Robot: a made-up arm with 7 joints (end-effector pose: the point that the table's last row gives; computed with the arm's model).
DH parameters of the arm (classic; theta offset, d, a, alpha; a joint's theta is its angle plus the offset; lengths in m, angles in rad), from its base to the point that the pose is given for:
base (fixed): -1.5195 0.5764 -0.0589 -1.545
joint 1: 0 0.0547 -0.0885 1.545
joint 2: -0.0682 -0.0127 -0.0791 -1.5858
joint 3: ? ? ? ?
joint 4: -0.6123 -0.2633 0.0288 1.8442
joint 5: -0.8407 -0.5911 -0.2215 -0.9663
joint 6: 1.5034 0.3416 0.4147 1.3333
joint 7: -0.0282 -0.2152 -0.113 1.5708
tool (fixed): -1.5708 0.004 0 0
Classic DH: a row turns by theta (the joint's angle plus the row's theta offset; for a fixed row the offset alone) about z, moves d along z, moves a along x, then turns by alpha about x.
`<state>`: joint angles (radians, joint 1 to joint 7).
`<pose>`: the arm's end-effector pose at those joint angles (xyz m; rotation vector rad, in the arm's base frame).
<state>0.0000 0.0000 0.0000 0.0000 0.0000 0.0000 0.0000</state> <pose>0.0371 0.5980 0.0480 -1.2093 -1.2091 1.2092</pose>
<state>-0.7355 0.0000 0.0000 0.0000 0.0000 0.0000 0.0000</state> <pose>0.0682 0.1047 -0.1748 -1.7671 -0.7810 1.6928</pose>
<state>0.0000 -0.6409 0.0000 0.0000 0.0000 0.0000 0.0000</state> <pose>0.3069 0.5150 0.0480 -1.4463 -0.7254 0.7254</pose>
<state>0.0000 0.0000 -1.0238 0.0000 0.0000 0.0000 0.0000</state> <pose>0.0257 -0.0206 -0.0186 -1.8898 -0.5351 1.9335</pose>
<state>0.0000 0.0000 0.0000 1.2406 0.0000 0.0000 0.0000</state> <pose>-0.0106 0.9914 0.4839 -0.4312 -0.4731 0.5797</pose>
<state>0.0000 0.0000 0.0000 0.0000 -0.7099 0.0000 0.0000</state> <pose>0.0876 0.2120 -0.0698 -1.5840 -0.4751 1.0522</pose>
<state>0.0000 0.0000 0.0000 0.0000 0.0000 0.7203 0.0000</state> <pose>0.0657 0.7409 0.2617 -0.7752 -1.5935 0.6047</pose>
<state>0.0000 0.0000 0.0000 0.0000 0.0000 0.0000 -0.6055</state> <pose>0.1021 0.5980 0.0302 -0.7527 -0.7526 1.4364</pose>
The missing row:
joint 3: 0.9058 0.0324 -0.1638 -0.9838
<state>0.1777 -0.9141 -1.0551 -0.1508 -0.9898 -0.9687 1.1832</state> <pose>-0.5749 0.0474 0.6253 1.3045 -1.2395 -2.3245</pose>
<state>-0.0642 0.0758 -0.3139 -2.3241 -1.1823 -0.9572 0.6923</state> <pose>0.6555 0.2913 1.2582 1.6769 0.1947 0.3708</pose>
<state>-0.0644 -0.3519 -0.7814 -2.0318 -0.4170 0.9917 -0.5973</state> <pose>0.6201 0.2173 0.2934 0.9681 0.7918 -2.4908</pose>
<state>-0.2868 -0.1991 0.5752 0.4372 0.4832 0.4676 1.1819</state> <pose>-0.0302 1.0248 0.6662 -1.2261 -1.5685 -0.8929</pose>
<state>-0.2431 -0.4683 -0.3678 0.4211 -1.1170 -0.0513 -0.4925</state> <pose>-0.3210 -0.0452 -0.0123 -1.2423 0.9306 0.2698</pose>
